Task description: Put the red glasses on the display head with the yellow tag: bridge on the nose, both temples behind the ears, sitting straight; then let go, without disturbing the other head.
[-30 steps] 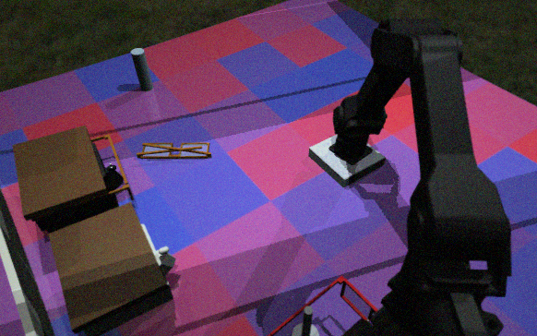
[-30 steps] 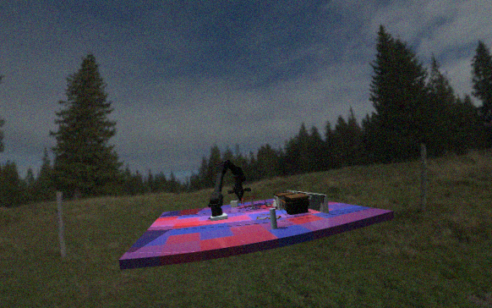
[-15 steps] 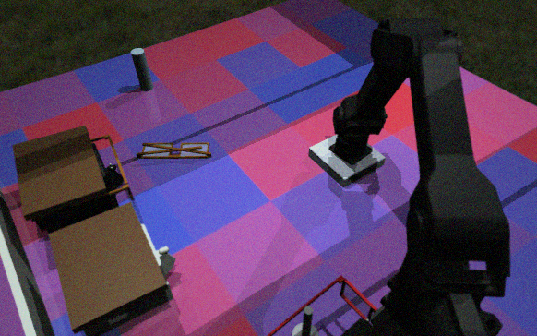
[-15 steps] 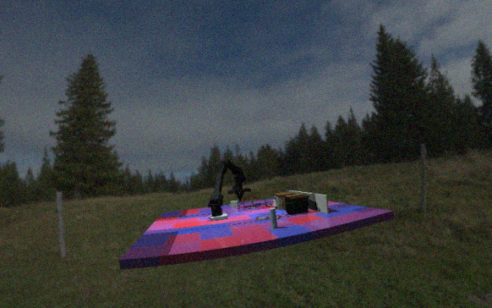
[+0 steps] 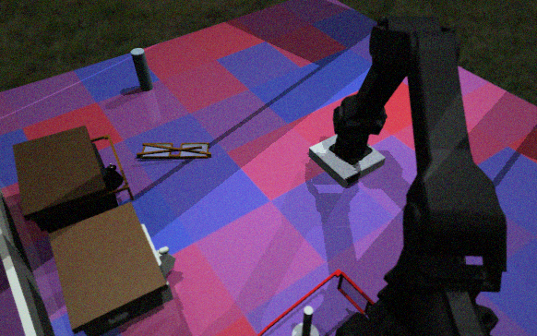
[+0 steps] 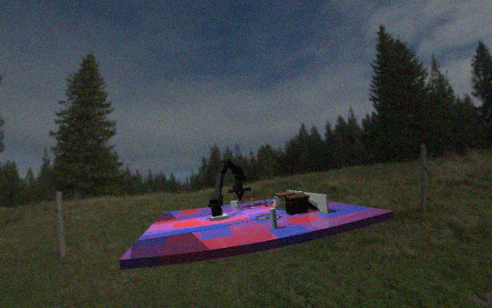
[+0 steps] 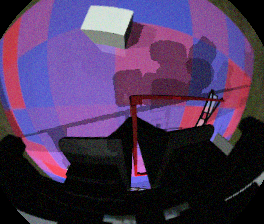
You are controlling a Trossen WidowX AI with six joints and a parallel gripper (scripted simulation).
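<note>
The white post is 7 cm ahead of my gripper tip, 9 cm to the right of it and 4 cm below it. The rest, counted from my gripper tip: pale wall panel: 33 cm ahead, 45 cm to the right, 1 cm below.
</note>
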